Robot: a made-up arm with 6 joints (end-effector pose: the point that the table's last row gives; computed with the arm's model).
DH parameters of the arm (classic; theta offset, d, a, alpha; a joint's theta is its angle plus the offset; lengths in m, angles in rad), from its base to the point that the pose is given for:
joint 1: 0 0.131 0 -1.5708
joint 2: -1.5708 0 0.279 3.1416
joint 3: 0 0 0 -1.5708
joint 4: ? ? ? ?
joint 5: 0 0.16 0 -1.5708
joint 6: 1.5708 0 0 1.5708
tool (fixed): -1.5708 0 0 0
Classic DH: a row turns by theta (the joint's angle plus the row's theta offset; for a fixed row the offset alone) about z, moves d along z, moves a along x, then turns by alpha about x.
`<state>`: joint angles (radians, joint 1 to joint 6).
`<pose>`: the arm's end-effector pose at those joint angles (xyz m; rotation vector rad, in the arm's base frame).
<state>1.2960 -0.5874 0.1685 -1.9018 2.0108 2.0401</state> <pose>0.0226 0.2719 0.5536 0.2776 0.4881 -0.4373</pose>
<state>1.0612 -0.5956 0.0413 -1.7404 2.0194 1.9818</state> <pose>0.1176 0.2658 0.4957 0.2771 0.3181 -0.8067</pose>
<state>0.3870 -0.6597 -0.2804 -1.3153 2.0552 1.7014</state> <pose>0.2868 0.0732 0.3698 0.2072 -0.3031 -1.7032</pose>
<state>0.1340 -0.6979 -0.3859 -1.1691 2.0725 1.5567</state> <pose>0.2886 -0.0242 0.3391 0.1216 -0.5996 -1.9497</pose>
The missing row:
joint 4: 0 -0.438 0 1.5708
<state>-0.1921 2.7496 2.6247 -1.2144 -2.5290 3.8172</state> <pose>0.5022 -0.1546 -0.3302 -0.9241 -2.0828 1.5815</pose>
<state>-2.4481 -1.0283 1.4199 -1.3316 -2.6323 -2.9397</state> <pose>0.3422 0.3337 0.6745 1.6563 -1.6069 -1.6053</pose>
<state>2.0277 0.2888 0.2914 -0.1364 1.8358 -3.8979</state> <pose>-0.0861 0.5344 0.3778 -0.1797 -1.2799 -0.3843</pose>
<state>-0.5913 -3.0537 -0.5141 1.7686 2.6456 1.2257</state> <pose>-0.3763 0.2905 -0.0282 0.8142 0.3897 -0.2248</pose>
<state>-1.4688 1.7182 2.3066 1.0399 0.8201 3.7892</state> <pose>-0.0232 -0.5691 0.4479 0.5548 -0.8509 -0.0953</pose>
